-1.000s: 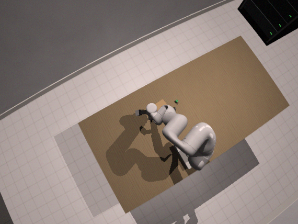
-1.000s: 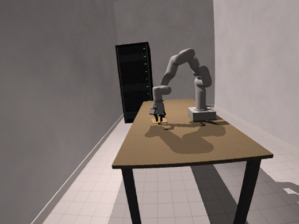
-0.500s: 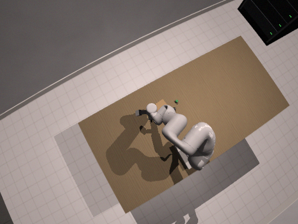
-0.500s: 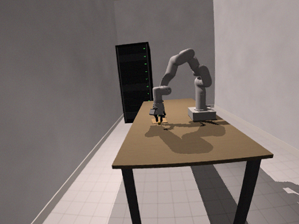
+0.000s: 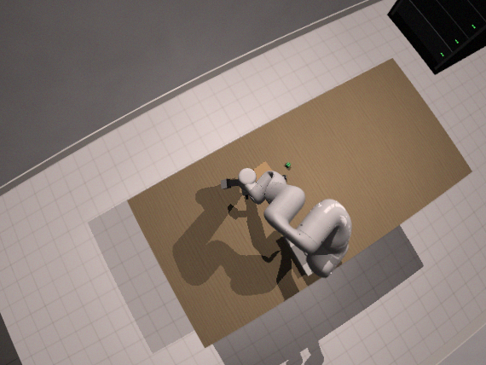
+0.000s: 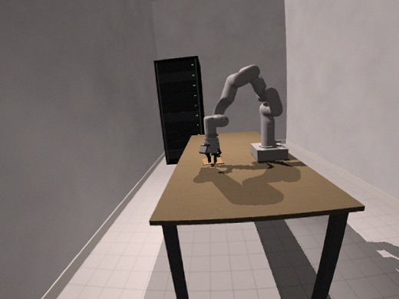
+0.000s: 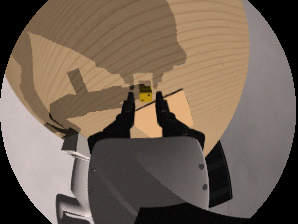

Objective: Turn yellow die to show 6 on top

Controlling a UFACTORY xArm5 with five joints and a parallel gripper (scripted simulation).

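My gripper is now 40 mm above the yellow die. From my hand the other things lie so: green die (260 mm to the right, 40 mm below, 40 mm behind); then black die (200 mm to the right, 80 mm behind, 40 mm below); then tan mat (100 mm to the right, 40 mm below, 10 mm behind).
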